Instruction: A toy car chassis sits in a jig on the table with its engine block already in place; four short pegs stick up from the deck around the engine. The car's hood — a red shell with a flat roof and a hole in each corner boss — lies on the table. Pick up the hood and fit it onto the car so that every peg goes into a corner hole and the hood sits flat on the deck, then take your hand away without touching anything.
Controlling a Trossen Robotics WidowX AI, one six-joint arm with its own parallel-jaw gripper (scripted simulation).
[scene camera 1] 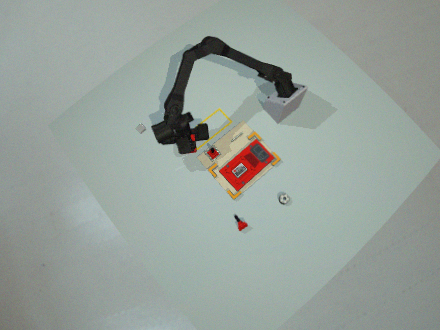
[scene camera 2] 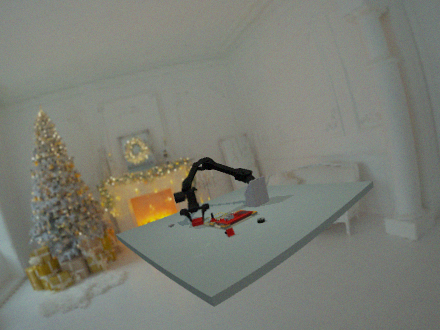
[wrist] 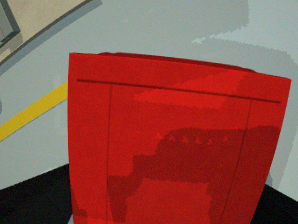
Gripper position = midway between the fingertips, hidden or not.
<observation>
In view: my gripper [wrist: 165,183] and a red hood [wrist: 144,131].
</observation>
